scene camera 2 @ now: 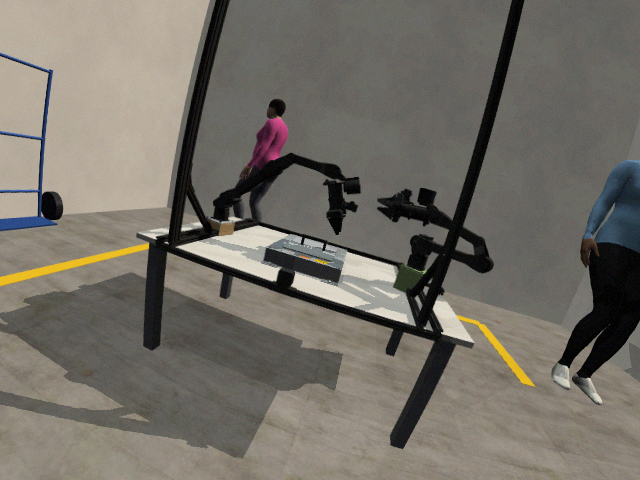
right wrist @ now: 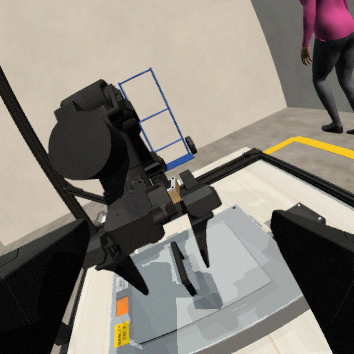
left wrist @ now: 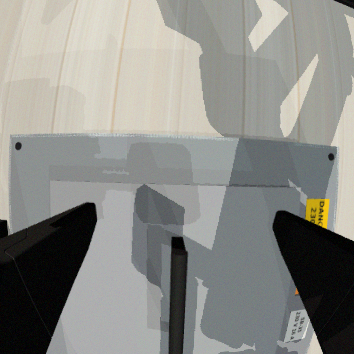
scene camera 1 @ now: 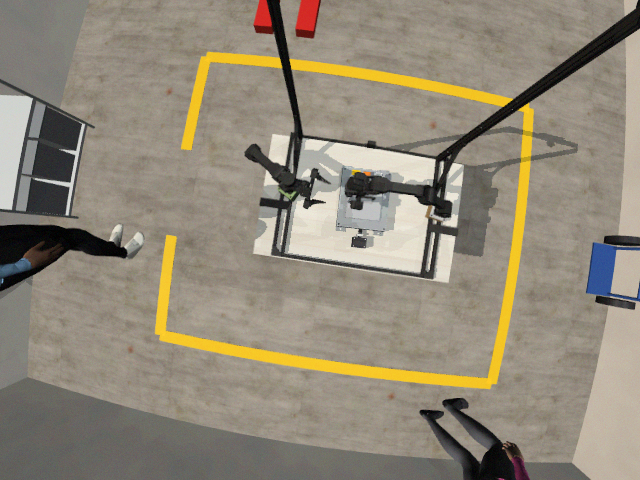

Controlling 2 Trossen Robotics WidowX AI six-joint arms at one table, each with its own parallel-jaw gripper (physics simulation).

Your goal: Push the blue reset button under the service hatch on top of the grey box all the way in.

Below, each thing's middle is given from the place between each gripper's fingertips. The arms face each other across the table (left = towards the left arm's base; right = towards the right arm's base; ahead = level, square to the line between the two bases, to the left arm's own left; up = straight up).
Labels:
The service hatch [scene camera 2: 302, 245] lies 8 cm to the left of my left hand and 7 cm below it.
Now: right hand 23 cm above the service hatch, 20 cm to the right of it and 5 cm past it.

